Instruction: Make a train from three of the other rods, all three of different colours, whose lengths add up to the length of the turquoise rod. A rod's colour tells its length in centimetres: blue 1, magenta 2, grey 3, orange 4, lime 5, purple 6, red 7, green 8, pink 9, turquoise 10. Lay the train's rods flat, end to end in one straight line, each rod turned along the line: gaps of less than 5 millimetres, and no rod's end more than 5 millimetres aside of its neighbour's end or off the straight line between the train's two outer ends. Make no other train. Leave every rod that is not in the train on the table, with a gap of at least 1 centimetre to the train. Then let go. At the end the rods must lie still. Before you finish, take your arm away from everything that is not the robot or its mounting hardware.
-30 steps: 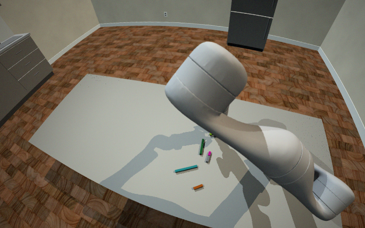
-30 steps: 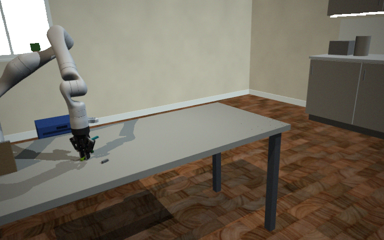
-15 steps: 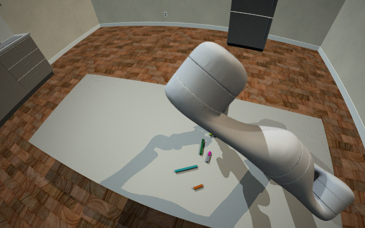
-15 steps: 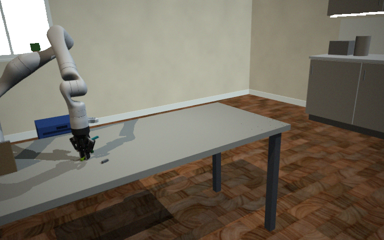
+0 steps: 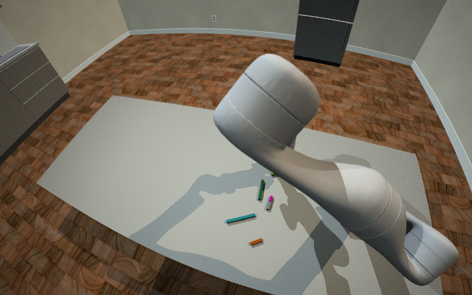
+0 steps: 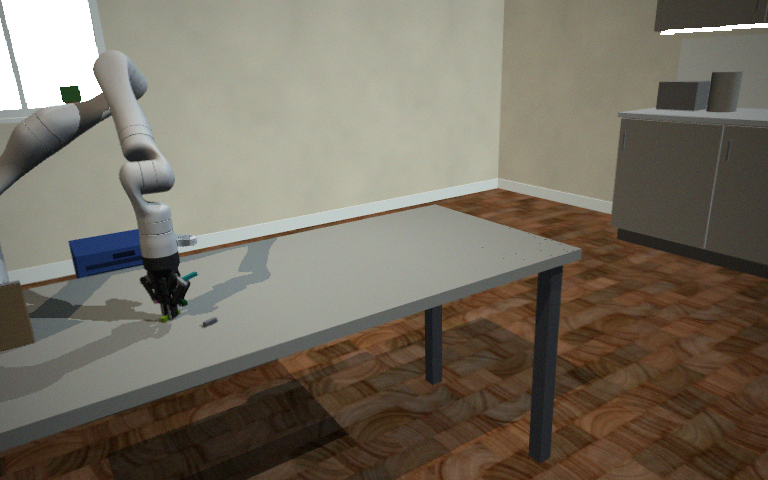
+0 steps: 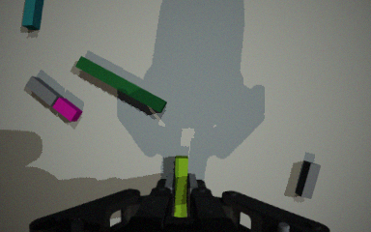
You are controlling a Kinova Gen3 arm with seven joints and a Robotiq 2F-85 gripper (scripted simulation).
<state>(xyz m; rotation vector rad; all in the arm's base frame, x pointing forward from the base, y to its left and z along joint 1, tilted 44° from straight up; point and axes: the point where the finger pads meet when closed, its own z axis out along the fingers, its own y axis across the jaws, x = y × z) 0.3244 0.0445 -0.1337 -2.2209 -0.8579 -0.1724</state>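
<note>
Right now the lime rod is 10 mm below my hand. From my hand the other things lie so: turquoise rod (220 mm to the left, 60 mm ahead, 10 mm below); then green rod (90 mm to the left, 30 mm ahead, 10 mm below); then magenta rod (110 mm to the left, 10 mm below, 10 mm behind).
</note>
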